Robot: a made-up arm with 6 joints.
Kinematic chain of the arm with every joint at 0, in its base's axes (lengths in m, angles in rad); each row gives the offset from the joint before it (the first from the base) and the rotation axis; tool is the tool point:
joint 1: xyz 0 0 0.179 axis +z
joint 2: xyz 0 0 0 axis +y
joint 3: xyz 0 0 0.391 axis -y
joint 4: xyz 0 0 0 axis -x
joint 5: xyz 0.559 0 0 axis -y
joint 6: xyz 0 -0.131 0 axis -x
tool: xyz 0 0 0
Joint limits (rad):
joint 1: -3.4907..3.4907
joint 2: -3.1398..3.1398
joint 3: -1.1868..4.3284
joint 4: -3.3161..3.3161
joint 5: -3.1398..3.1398
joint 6: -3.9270..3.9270
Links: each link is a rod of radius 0.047 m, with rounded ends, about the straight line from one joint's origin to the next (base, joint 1, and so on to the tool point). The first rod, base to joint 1, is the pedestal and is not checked.
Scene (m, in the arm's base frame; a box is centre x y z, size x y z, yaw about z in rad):
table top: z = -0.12
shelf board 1: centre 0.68 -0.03 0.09 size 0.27 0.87 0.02 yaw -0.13
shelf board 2: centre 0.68 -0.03 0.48 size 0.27 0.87 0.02 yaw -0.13
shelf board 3: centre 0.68 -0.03 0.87 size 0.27 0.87 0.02 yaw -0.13
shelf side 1: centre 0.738 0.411 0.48 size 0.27 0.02 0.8 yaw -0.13
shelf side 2: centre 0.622 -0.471 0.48 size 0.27 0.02 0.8 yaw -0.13
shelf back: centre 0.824 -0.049 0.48 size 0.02 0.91 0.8 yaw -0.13
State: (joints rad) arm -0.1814 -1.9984 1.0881 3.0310 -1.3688 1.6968
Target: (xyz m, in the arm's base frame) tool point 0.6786 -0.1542 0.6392
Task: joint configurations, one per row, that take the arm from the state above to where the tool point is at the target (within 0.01 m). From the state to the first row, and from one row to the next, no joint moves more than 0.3 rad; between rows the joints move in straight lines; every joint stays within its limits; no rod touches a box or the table.
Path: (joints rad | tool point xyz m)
1: -0.2512 -1.7325 0.8765 3.0785 -1.3688 1.6968 | -0.8118 0.3433 0.3928
2: -0.3211 -1.4666 0.6648 3.1260 -1.3688 1.6968 | -0.6113 0.3414 0.6920
3: -0.3909 -1.2008 0.4532 3.1736 -1.3688 1.6968 | -0.3262 0.2761 0.8778
4: -0.4607 -0.9349 0.2415 3.2211 -1.3688 1.6968 | -0.0227 0.1571 0.9233
5: -0.5306 -0.6690 0.0299 3.2686 -1.3688 1.6968 | 0.2349 0.0128 0.8327
6: -0.6004 -0.4031 -0.1818 3.3161 -1.3688 1.6968 | 0.4004 -0.1178 0.6392
7: -0.5379 -0.1539 0.0509 3.2663 -1.3688 1.6968 | 0.4880 -0.1398 0.6631
8: -0.4753 0.0954 0.2836 3.2165 -1.3688 1.6968 | 0.5828 -0.1530 0.6632
9: -0.4128 0.3447 0.5162 3.1667 -1.3688 1.6968 | 0.6786 -0.1542 0.6392

